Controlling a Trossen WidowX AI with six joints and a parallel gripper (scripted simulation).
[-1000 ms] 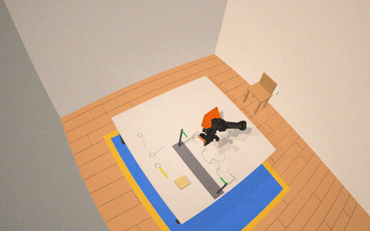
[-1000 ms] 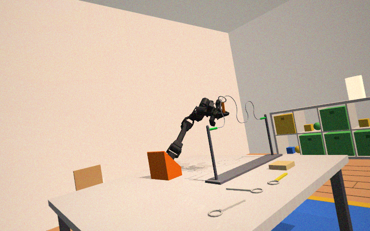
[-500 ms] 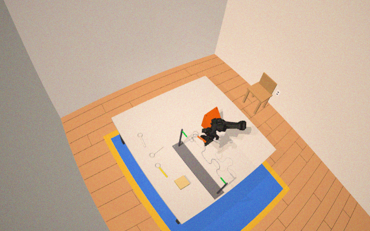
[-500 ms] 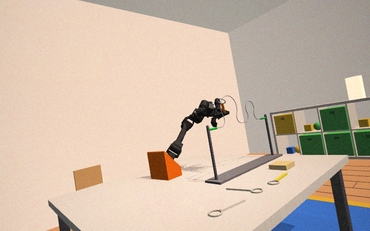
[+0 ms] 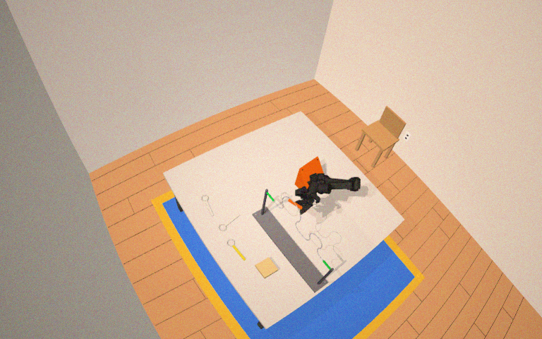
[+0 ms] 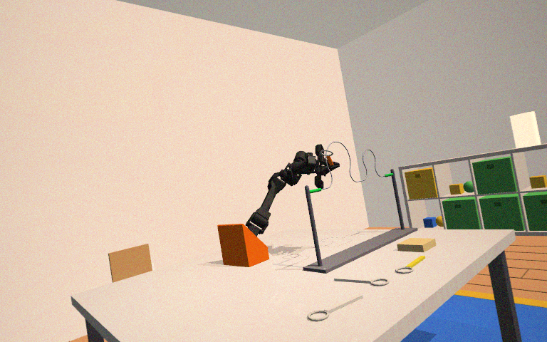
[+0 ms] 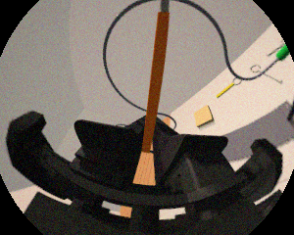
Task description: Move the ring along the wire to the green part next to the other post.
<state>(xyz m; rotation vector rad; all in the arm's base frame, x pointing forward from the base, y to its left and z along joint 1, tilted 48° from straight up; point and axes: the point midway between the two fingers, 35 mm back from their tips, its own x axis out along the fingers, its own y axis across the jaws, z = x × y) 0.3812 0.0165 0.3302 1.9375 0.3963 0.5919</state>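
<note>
The ring with orange handle is 20 mm ahead of my gripper tip, 80 mm to the right of it and 40 mm above it. Also, from my gripper tip: tan block: 230 mm ahead, 80 mm to the left, 350 mm below; then yellow-handled ring: 320 mm ahead, 130 mm to the right, 360 mm below.
</note>
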